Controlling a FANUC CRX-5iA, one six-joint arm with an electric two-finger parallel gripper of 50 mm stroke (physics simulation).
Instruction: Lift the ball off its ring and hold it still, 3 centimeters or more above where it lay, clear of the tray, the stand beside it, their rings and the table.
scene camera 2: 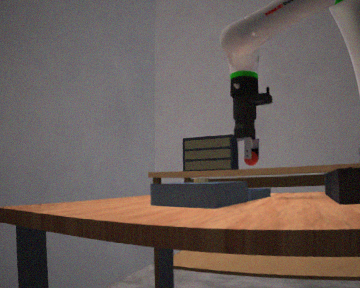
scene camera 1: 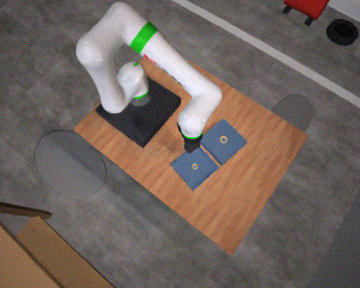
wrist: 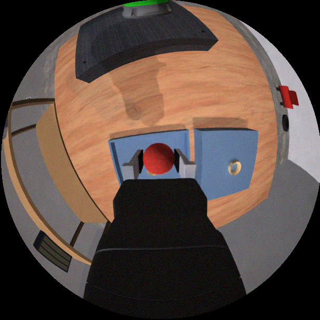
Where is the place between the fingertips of my gripper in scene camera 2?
251,159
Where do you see a blue stand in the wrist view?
225,157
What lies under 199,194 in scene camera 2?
A blue stand.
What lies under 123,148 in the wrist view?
A blue tray.
